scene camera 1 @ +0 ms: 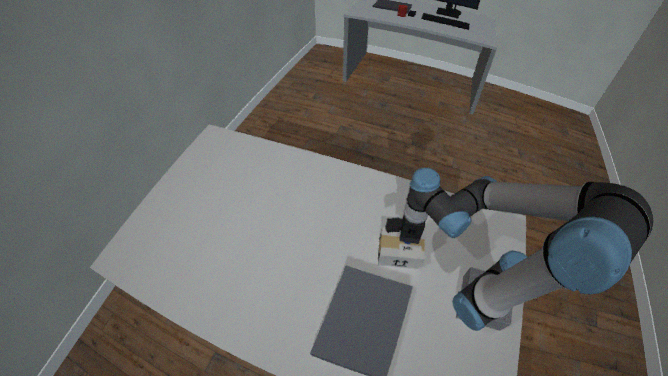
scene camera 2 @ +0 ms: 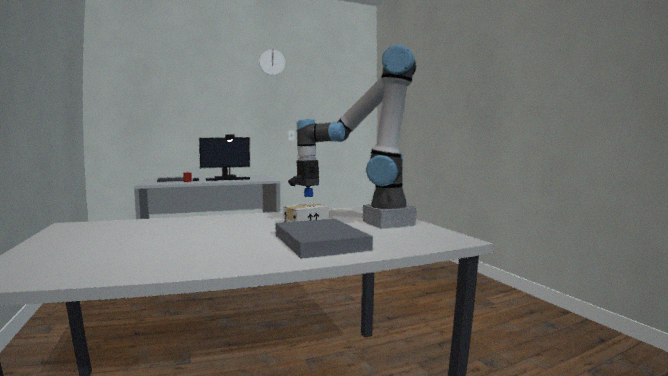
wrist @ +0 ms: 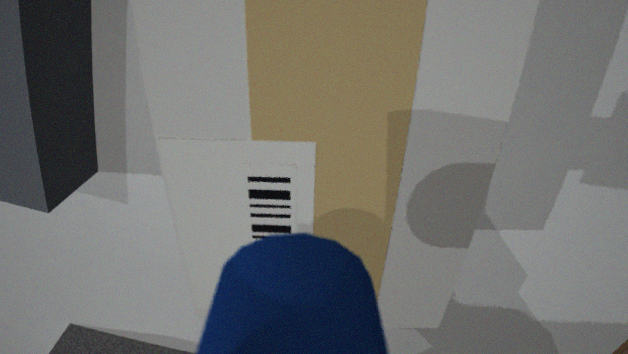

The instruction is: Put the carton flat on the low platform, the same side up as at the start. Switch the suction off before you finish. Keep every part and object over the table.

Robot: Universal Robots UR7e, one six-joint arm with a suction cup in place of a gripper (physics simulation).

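Frame: origin at the arm's base, x ahead, y left, z up, level; metres.
Where they show: hand, its tool point: (scene camera 2: 308, 196) (wrist: 295, 295); arm's base, origin of its link: (scene camera 2: 388, 206).
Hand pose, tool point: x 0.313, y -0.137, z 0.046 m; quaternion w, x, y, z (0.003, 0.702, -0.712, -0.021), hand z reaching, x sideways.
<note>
Things, the pixels of their centre, and the offset from my tool point. Level surfaces: height alone.
- carton, middle of its body: (wrist: 325, 133) (scene camera 1: 400, 248) (scene camera 2: 306, 215) dx +0.009, dy -0.007, dz -0.082 m
- low platform, middle of its body: (scene camera 1: 363, 321) (scene camera 2: 320, 235) dx +0.092, dy +0.276, dz -0.099 m
- white table, height of its surface: dz -0.123 m
The carton (scene camera 1: 401, 257) (scene camera 2: 311, 213) (wrist: 335, 75) is a white box with a tan tape stripe and a barcode label on top, and up-pointing arrows on its side. It lies flat on the table, behind the low platform in the second scene view. The low platform (scene camera 1: 365, 320) (scene camera 2: 325, 231) (wrist: 15, 125) is a grey slab, apart from the carton, with no object on it. My gripper, a blue suction cup (scene camera 1: 408, 243) (scene camera 2: 308, 195) (wrist: 295, 300), is open and holds nothing. It points down over the carton's top, with a small gap beneath it in the second scene view.
The arm's grey base block (scene camera 2: 390, 217) (wrist: 110, 342) stands on the white table (scene camera 1: 225, 225) (scene camera 2: 150, 250), to the right of the carton and platform in the scene views. A separate desk (scene camera 1: 420, 31) (scene camera 2: 207, 185) with a monitor (scene camera 2: 224, 152) and a red cup (scene camera 1: 402, 10) (scene camera 2: 187, 177) stands beyond the table.
</note>
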